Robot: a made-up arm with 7 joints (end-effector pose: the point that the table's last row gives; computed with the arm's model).
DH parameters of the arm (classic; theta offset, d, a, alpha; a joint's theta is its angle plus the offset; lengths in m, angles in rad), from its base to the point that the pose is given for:
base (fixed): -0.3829 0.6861 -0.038 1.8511
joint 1: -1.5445 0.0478 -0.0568 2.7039
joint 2: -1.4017 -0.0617 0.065 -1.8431
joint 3: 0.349 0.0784 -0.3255 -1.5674
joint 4: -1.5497 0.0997 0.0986 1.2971
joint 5: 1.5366 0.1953 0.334 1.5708
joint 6: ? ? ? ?
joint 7: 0 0.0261 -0.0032 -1.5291
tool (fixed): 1.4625 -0.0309 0 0
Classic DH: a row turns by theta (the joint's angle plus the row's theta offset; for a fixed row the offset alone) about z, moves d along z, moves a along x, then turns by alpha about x.
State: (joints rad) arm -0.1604 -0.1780 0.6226 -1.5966 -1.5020 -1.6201 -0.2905
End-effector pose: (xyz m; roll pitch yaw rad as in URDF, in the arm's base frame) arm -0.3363 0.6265 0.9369 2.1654 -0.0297 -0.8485
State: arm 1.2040 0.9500 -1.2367 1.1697 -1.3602 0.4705 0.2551
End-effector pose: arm -0.0984 -0.2030 0.1691 0.5904 -0.4062 1.0086
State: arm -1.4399 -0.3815 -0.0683 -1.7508 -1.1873 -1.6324 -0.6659
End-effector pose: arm -0.2081 -0.2763 1.4157 -2.8289 0.6675 0.7537
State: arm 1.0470 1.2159 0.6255 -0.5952 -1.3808 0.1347 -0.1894
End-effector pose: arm -0.4320 0.5930 0.2259 1.1973 0.6242 -1.1469
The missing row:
joint 6: -0.1083 0.3301 0.0111 -1.6125
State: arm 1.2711 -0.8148 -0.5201 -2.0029 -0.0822 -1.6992 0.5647
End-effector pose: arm -0.3578 -0.6117 0.0957 -0.4977 0.0112 1.4229
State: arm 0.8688 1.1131 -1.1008 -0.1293 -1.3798 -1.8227 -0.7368
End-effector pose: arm -0.7753 -0.5102 0.5032 2.1529 -1.2484 1.1543
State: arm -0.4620 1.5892 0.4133 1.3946 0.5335 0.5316 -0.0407
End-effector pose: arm 0.0959 -0.6551 0.8942 -0.6732 0.1510 0.3315
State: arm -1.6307 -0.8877 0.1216 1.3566 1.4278 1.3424 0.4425
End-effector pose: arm -0.6345 -0.3908 0.7635 0.5988 -1.2430 -2.8175
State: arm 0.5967 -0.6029 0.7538 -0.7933 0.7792 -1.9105 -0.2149
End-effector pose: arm -0.2541 -0.0127 0.0188 -0.0597 0.0365 1.1248
